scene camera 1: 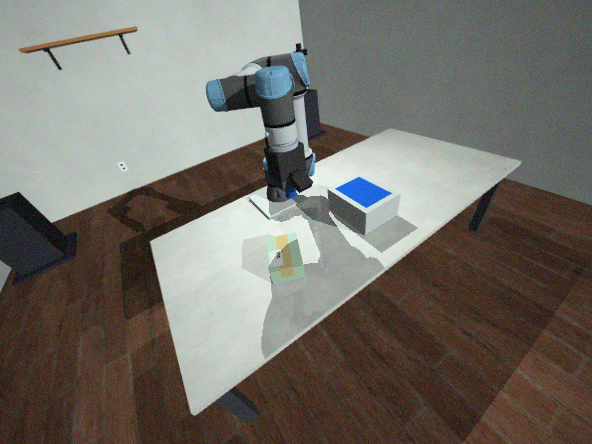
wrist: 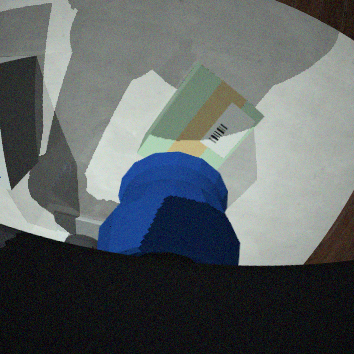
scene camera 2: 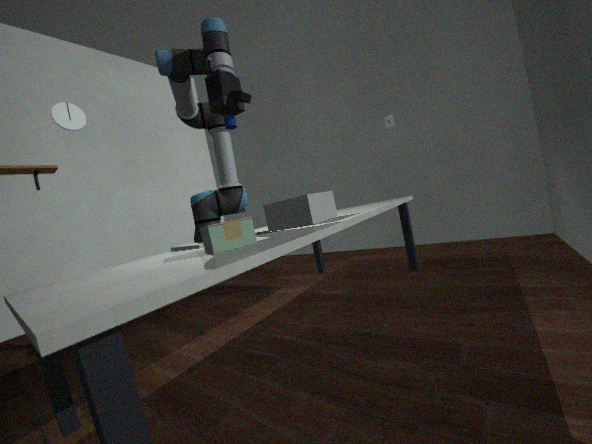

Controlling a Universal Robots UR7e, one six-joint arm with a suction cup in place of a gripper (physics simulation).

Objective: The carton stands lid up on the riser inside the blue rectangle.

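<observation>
The carton, pale green with a tan tape band and a white barcode label on its upper face, rests on the table, apart from the riser. The riser is a light grey box; the blue rectangle covers most of its top and is empty. My gripper, a blue suction cup, is open with nothing on it. It hangs high above the table, and in the wrist view it overlaps the carton's near edge, hiding part of it.
The long white table carries the arm's base plate, which lies behind the carton. The riser stands to the carton's right in the first scene view. A wooden shelf is on the wall. Arm shadows cross the table.
</observation>
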